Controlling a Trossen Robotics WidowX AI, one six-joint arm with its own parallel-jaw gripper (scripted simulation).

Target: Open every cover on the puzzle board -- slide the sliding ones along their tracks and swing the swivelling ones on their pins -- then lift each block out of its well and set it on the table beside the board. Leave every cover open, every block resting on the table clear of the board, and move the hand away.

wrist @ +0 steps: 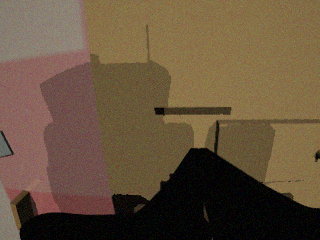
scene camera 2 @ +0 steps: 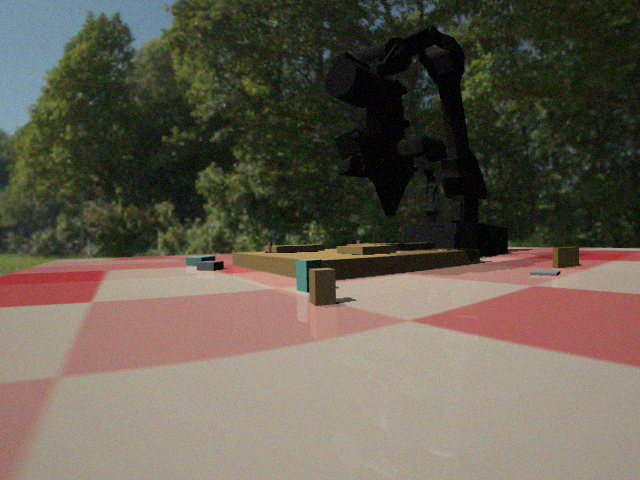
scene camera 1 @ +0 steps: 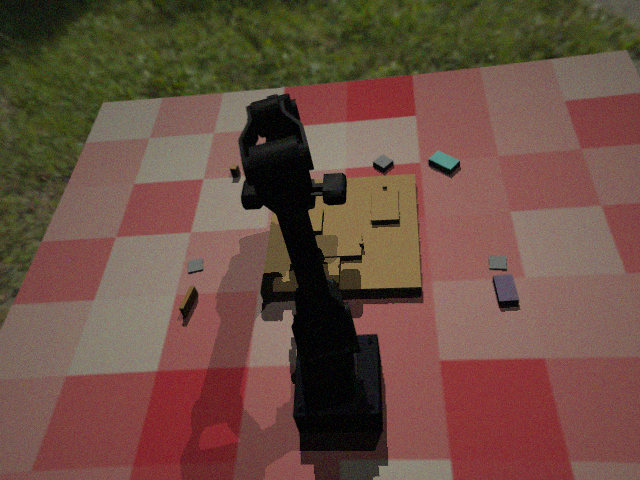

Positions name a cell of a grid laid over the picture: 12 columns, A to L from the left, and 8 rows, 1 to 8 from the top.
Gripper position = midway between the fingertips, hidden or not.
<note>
My gripper (scene camera 2: H4) is shut, holding nothing. Also in view: a tan puzzle board (scene camera 1: H5).
My gripper shows as well in the wrist view (wrist: H6) and in scene camera 1 (scene camera 1: F4). The tan puzzle board shows as well in the wrist view (wrist: F5) and in scene camera 2 (scene camera 2: G5).
</note>
